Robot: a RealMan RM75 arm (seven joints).
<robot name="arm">
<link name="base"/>
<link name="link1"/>
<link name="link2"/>
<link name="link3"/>
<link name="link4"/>
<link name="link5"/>
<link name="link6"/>
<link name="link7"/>
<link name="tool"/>
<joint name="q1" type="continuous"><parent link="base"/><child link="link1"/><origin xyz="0 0 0.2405" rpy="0 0 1.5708"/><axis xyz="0 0 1"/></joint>
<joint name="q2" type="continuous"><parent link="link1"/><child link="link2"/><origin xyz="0 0 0" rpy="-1.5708 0 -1.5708"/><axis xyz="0 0 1"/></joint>
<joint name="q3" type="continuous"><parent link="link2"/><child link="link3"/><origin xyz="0 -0.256 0" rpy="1.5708 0 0"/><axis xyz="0 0 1"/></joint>
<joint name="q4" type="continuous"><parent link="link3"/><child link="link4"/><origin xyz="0 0 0" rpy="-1.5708 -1.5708 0"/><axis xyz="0 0 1"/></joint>
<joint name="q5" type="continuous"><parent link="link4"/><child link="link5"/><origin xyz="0.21 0 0" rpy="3.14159 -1.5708 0"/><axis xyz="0 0 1"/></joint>
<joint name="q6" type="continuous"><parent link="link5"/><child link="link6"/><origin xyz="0 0 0" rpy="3.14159 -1.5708 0"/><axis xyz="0 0 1"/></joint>
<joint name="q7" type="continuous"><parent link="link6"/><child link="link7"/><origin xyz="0.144 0 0" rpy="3.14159 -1.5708 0"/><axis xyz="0 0 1"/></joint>
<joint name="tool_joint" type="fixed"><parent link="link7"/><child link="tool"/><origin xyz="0 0 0" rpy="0 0 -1.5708"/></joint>
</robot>
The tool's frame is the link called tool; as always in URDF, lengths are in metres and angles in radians. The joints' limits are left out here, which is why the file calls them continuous.
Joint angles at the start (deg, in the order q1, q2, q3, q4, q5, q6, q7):
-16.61, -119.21, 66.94, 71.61, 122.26, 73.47, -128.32
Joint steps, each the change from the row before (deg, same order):
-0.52, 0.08, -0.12, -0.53, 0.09, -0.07, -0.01
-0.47, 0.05, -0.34, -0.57, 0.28, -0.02, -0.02
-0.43, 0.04, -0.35, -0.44, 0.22, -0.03, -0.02
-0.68, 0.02, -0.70, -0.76, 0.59, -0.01, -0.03
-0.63, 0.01, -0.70, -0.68, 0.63, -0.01, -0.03
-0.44, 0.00, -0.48, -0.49, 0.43, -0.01, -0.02
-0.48, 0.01, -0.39, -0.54, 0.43, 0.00, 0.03
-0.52, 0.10, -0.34, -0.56, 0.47, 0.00, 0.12
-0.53, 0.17, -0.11, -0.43, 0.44, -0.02, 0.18
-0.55, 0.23, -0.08, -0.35, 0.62, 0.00, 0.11
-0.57, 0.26, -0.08, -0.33, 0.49, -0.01, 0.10
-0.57, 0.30, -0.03, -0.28, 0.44, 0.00, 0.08
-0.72, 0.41, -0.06, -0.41, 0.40, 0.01, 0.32
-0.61, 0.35, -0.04, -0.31, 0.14, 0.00, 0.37
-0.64, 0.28, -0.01, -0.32, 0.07, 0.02, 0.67
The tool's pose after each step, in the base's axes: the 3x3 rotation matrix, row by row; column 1 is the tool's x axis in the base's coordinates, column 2 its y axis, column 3 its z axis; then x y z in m. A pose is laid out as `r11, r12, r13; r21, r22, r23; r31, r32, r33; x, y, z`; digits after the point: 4 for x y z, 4 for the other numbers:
0.6549, 0.7550, -0.0331; 0.6865, -0.5761, 0.4437; 0.3159, -0.3133, -0.8956; -0.2579, 0.3330, 0.0221
0.6528, 0.7567, -0.0361; 0.6892, -0.5734, 0.4428; 0.3144, -0.3140, -0.8959; -0.2585, 0.3346, 0.0221
0.6512, 0.7579, -0.0380; 0.6906, -0.5712, 0.4435; 0.3145, -0.3151, -0.8954; -0.2588, 0.3362, 0.0224
0.6476, 0.7607, -0.0440; 0.6947, -0.5656, 0.4443; 0.3131, -0.3183, -0.8948; -0.2600, 0.3385, 0.0229
0.6442, 0.7632, -0.0506; 0.6986, -0.5600, 0.4454; 0.3116, -0.3223, -0.8939; -0.2613, 0.3407, 0.0235
0.6416, 0.7651, -0.0549; 0.7014, -0.5562, 0.4458; 0.3105, -0.3246, -0.8934; -0.2622, 0.3422, 0.0238
0.6404, 0.7658, -0.0591; 0.7038, -0.5541, 0.4446; 0.3077, -0.3263, -0.8938; -0.2628, 0.3437, 0.0237
0.6415, 0.7644, -0.0650; 0.7050, -0.5540, 0.4428; 0.3025, -0.3299, -0.8942; -0.2635, 0.3453, 0.0239
0.6470, 0.7592, -0.0714; 0.7034, -0.5580, 0.4403; 0.2945, -0.3351, -0.8950; -0.2635, 0.3472, 0.0241
0.6536, 0.7525, -0.0812; 0.7017, -0.5622, 0.4378; 0.2838, -0.3431, -0.8954; -0.2637, 0.3492, 0.0249
0.6601, 0.7458, -0.0892; 0.6991, -0.5665, 0.4363; 0.2749, -0.3504, -0.8954; -0.2635, 0.3515, 0.0259
0.6673, 0.7385, -0.0969; 0.6957, -0.5715, 0.4351; 0.2659, -0.3577, -0.8952; -0.2630, 0.3539, 0.0272
0.6779, 0.7277, -0.1046; 0.6895, -0.5799, 0.4340; 0.2552, -0.3663, -0.8948; -0.2623, 0.3570, 0.0290
0.6880, 0.7176, -0.1078; 0.6820, -0.5886, 0.4342; 0.2481, -0.3723, -0.8943; -0.2611, 0.3597, 0.0306
0.7017, 0.7041, -0.1088; 0.6709, -0.6016, 0.4336; 0.2399, -0.3772, -0.8945; -0.2592, 0.3625, 0.0316

